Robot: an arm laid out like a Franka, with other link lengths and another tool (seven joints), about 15 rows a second.
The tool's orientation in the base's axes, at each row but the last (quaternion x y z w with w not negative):
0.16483, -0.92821, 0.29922, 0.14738
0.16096, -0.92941, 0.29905, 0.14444
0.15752, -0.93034, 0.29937, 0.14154
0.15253, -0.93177, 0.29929, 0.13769
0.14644, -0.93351, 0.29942, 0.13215
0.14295, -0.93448, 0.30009, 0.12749
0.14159, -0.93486, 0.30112, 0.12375
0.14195, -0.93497, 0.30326, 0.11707
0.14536, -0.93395, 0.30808, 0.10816
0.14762, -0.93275, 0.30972, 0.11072
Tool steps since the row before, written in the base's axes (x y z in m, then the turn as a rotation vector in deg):
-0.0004, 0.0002, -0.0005, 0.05, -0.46, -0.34
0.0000, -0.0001, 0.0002, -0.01, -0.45, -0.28
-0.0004, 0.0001, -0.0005, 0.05, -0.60, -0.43
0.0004, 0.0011, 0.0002, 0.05, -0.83, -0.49
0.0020, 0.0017, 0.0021, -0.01, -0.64, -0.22
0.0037, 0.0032, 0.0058, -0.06, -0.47, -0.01
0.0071, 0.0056, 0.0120, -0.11, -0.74, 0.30
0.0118, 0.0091, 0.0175, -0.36, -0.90, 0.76
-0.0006, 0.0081, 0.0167, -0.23, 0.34, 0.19
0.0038, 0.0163, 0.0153, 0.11, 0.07, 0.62
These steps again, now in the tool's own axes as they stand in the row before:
0.0001, 0.0006, 0.0003, -0.07, -0.20, 0.53
0.0001, -0.0002, -0.0001, 0.00, -0.20, 0.49
0.0002, 0.0005, 0.0004, -0.07, -0.26, 0.69
-0.0005, 0.0006, -0.0009, -0.05, -0.41, 0.87
-0.0015, -0.0005, -0.0030, 0.06, -0.38, 0.56
-0.0022, -0.0018, -0.0070, 0.14, -0.34, 0.30
-0.0039, -0.0044, -0.0138, 0.34, -0.70, 0.22
-0.0074, -0.0063, -0.0208, 0.74, -0.98, -0.01
0.0038, -0.0027, -0.0180, 0.20, 0.24, -0.33
-0.0024, 0.0028, -0.0224, 0.07, -0.32, -0.54

